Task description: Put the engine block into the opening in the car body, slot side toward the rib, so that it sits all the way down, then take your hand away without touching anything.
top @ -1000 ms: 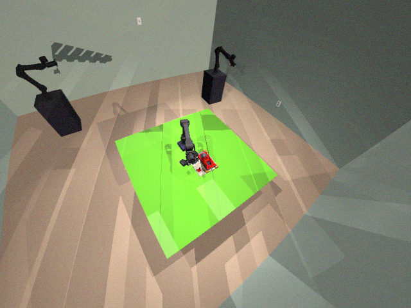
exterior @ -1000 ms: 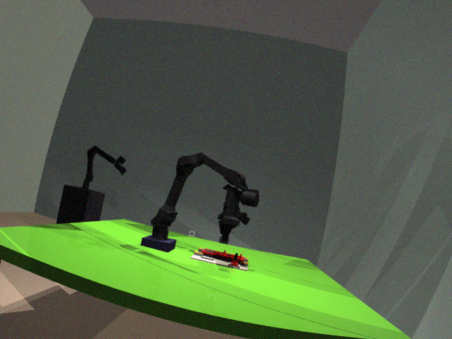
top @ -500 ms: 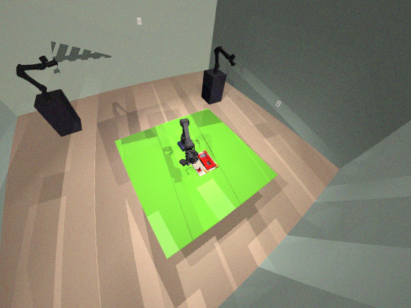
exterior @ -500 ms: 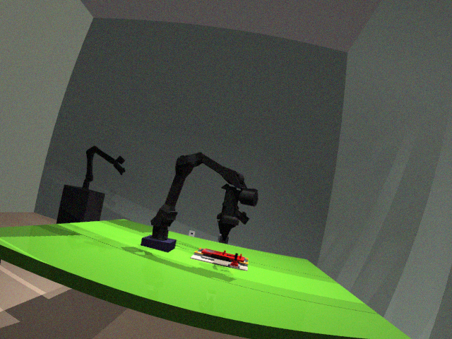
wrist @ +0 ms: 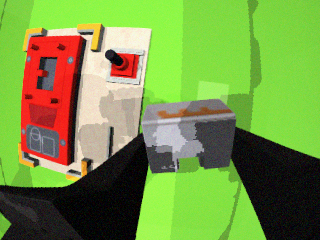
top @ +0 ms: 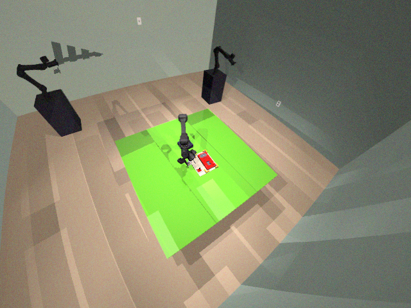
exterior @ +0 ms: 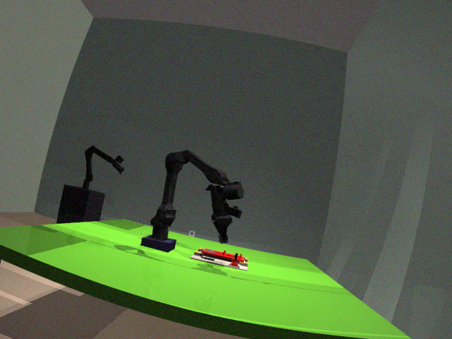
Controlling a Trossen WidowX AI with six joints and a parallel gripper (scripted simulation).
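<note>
The black peg is 6 cm ahead of my gripper tip, 9 cm to the left of it and 9 cm below it. The rest, counted from my gripper tip: engine block (right at my gripper tip); beige base plate (18 cm to the left, 11 cm below).
</note>
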